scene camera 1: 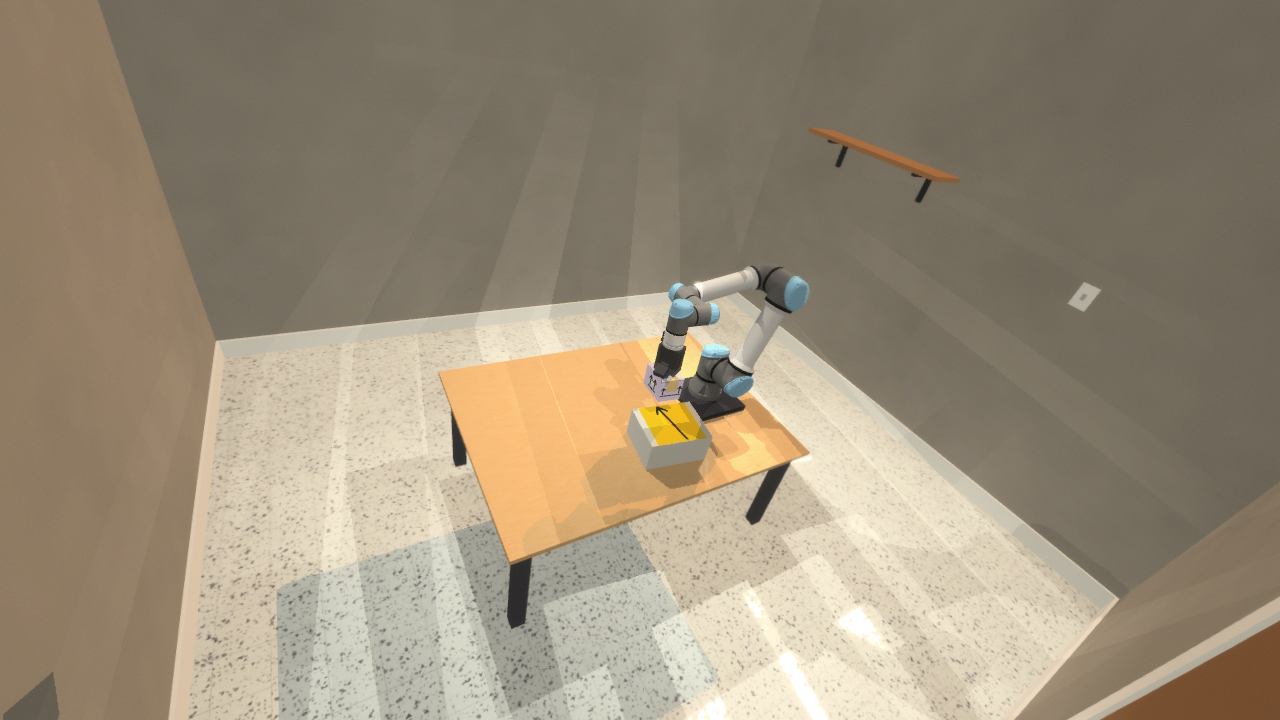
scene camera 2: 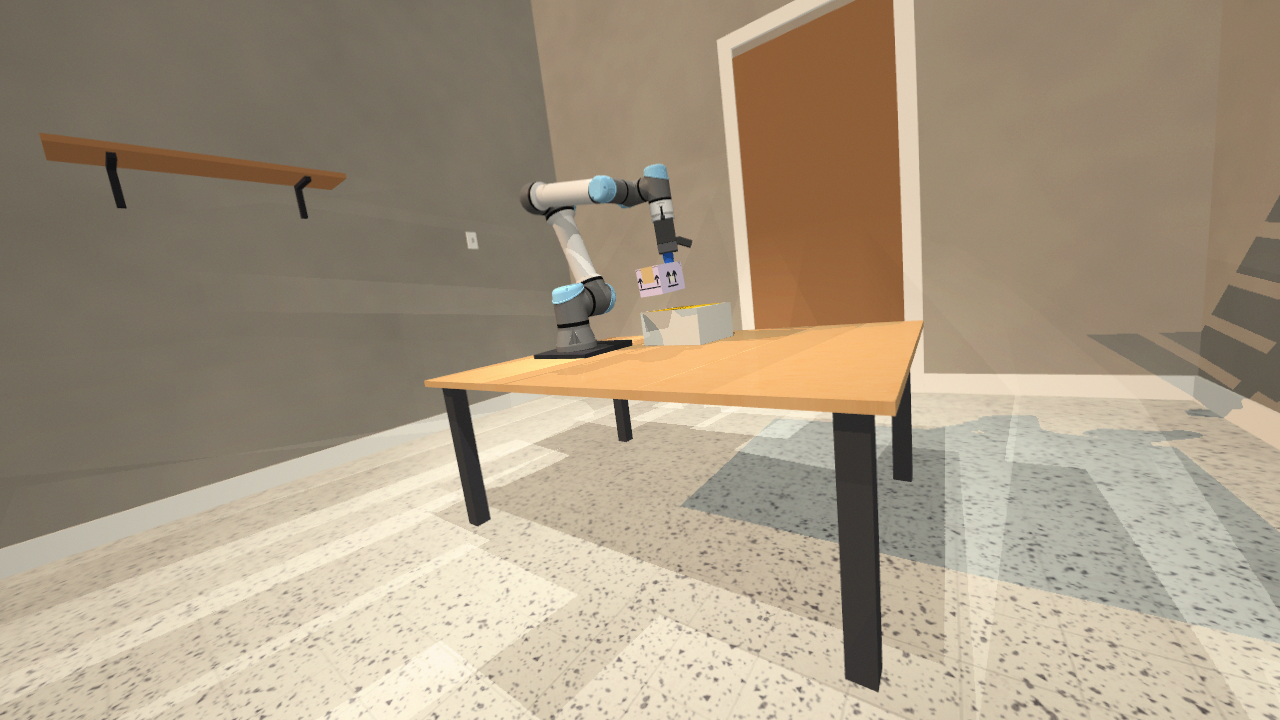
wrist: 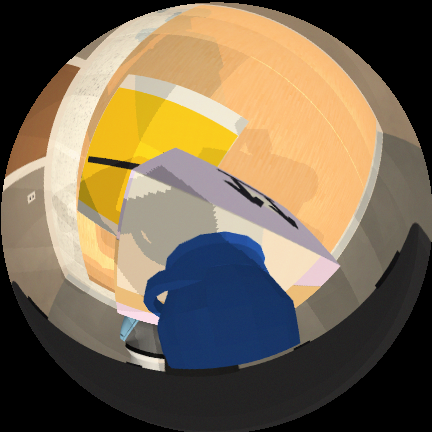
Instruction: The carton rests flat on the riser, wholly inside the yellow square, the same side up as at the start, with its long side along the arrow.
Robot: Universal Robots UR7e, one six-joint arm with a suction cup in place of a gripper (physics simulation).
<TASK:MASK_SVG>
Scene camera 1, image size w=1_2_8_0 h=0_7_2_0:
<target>carton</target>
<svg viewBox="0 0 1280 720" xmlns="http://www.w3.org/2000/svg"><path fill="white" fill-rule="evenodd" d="M648 363L643 383L658 402L679 399L684 378L679 373L674 377L669 375L666 379L653 375L654 363Z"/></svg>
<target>riser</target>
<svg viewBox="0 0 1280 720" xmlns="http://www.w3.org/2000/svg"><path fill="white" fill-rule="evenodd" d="M690 402L632 409L626 432L645 470L705 459L713 436Z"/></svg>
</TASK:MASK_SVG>
